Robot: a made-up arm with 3 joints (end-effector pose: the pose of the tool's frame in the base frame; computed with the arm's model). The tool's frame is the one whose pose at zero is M.
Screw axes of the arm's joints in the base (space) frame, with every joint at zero. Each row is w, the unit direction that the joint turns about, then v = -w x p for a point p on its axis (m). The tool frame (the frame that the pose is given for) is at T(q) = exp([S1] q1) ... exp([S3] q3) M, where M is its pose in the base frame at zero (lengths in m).
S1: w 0 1 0 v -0.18 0 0
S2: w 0 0 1 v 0.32 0.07 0
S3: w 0 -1 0 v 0 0 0.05
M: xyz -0.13 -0.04 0 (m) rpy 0 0 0 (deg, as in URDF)
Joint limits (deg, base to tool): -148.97..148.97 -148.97..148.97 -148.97..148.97
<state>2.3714 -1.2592 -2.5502</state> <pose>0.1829 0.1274 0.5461 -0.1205 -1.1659 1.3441</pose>
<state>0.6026 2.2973 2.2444</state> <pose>-0.0117 0.6114 -0.1063 2.4203 -0.8042 0.3591</pose>
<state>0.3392 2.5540 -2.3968</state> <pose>0.0185 0.6633 0.0401 -2.4845 0.8595 1.4961</pose>
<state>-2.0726 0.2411 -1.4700</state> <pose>0.0748 -0.0267 0.2525 -0.2399 -0.5996 -0.0487</pose>
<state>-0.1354 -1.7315 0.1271</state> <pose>-0.3864 0.4362 -0.0645 0.0072 -0.1933 -1.7353</pose>
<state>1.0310 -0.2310 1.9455</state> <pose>-0.2720 -0.0417 0.1388 -0.2384 -0.9103 -0.0197</pose>
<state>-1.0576 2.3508 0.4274</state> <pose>0.2952 0.5356 0.2697 -0.7654 -0.6969 2.3481</pose>
